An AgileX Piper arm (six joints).
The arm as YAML. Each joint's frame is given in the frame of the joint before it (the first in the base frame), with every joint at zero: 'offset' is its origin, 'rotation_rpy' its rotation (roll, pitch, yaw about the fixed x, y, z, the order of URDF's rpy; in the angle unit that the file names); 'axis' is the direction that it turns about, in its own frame. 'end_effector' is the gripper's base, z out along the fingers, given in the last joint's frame.
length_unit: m
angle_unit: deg
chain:
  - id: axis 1
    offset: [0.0, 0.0, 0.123]
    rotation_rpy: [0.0, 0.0, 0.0]
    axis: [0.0, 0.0, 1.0]
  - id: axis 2
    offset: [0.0, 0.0, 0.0]
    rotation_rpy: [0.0, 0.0, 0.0]
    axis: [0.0, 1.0, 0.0]
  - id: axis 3
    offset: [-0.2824, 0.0, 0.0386]
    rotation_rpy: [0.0, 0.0, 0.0]
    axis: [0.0, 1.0, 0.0]
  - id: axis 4
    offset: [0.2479, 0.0, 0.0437]
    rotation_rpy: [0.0, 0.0, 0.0]
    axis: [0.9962, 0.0, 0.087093]
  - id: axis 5
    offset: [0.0, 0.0, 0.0]
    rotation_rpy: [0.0, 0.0, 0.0]
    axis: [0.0, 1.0, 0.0]
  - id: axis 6
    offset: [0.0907, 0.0, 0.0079]
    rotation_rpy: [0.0, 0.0, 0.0]
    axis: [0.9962, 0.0, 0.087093]
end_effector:
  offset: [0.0, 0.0, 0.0]
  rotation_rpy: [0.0, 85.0, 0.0]
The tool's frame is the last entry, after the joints.
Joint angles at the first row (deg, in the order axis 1, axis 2, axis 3, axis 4, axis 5, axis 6):
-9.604 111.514 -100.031 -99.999 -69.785 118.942
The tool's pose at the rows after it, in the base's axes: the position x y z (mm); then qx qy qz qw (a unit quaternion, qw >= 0):
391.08, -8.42, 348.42, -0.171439, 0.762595, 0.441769, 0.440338
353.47, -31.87, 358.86, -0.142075, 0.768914, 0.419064, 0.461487
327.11, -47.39, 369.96, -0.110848, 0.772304, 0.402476, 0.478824
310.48, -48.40, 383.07, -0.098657, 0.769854, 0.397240, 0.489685
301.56, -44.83, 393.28, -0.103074, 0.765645, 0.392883, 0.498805
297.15, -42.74, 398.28, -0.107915, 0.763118, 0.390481, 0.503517
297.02, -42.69, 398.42, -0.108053, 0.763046, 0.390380, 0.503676
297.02, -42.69, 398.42, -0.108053, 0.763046, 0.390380, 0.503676
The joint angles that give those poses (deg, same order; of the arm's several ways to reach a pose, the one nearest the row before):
-13.654 103.356 -88.752 -100.240 -69.917 116.740
-18.876 95.581 -80.763 -100.240 -70.038 115.855
-22.987 90.231 -76.709 -100.335 -69.926 117.278
-24.387 86.579 -75.335 -100.336 -69.927 119.346
-24.472 84.489 -75.200 -100.336 -69.927 120.040
-24.470 83.504 -75.201 -100.336 -70.054 120.147
-24.472 83.475 -75.200 -100.336 -70.056 120.147
-24.472 83.475 -75.200 -100.336 -70.056 120.147

